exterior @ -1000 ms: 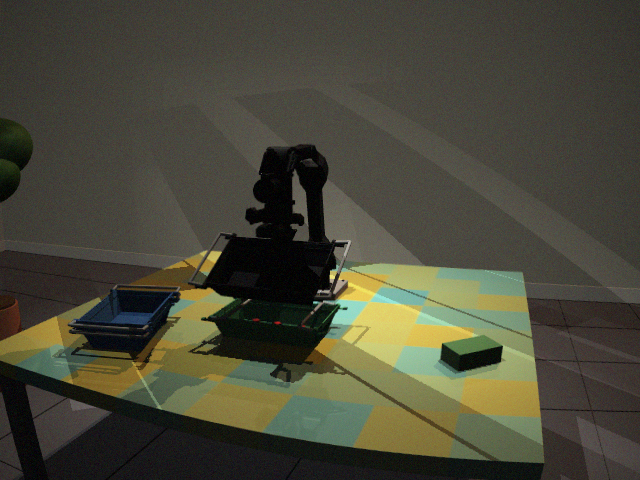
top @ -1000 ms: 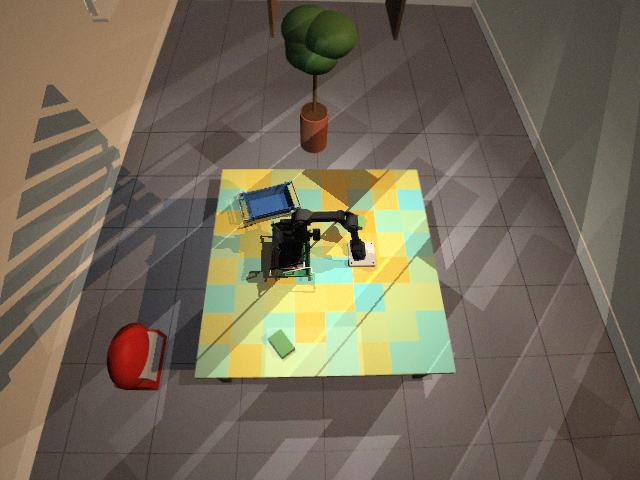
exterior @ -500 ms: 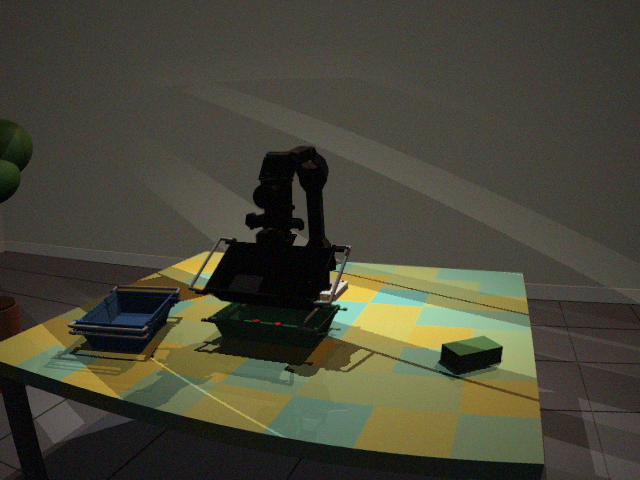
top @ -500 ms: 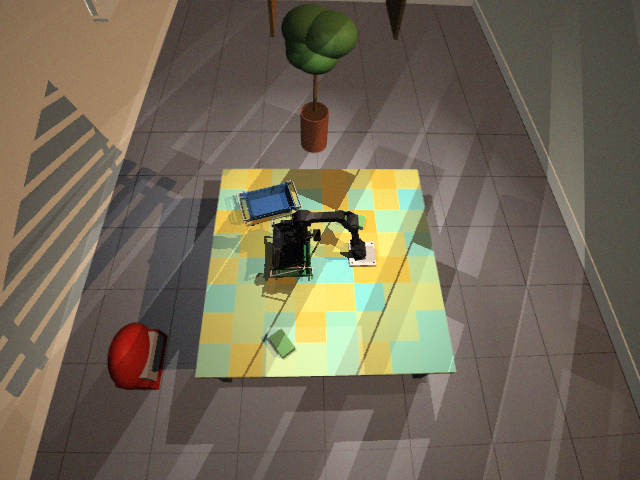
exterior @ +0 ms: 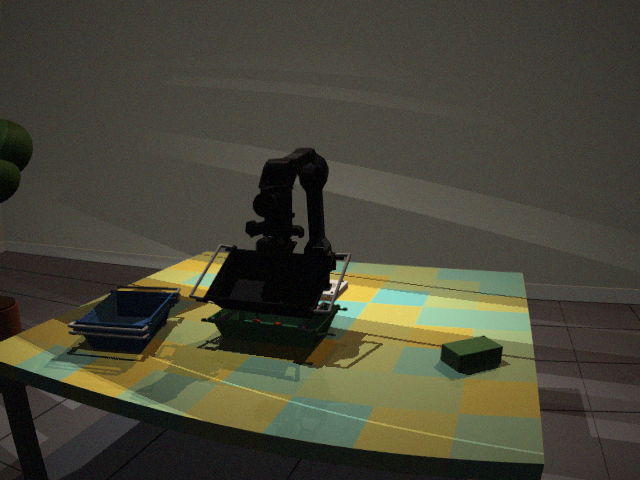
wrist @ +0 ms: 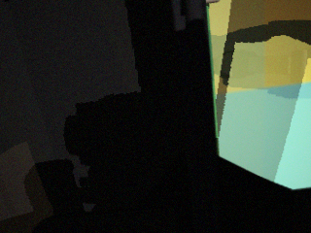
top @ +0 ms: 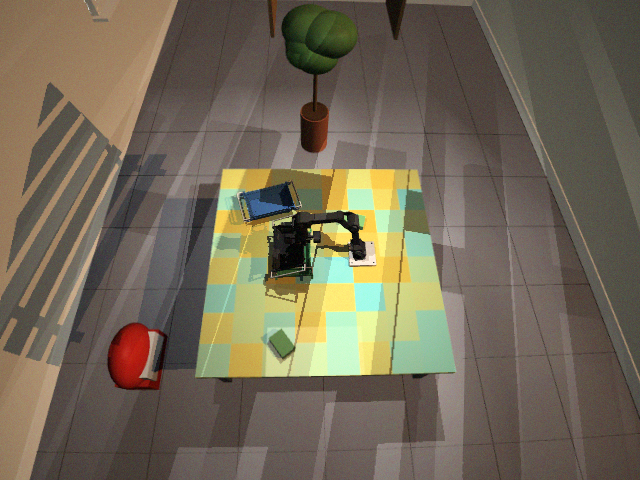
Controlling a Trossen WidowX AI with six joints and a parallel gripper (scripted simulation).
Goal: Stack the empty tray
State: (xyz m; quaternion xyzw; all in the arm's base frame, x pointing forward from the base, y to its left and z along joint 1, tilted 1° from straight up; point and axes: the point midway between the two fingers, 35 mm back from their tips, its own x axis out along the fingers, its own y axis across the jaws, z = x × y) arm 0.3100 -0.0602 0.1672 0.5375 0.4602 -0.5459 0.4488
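Right now the black tray is 8 cm ahead of my gripper tip and 1 cm to the right of it.
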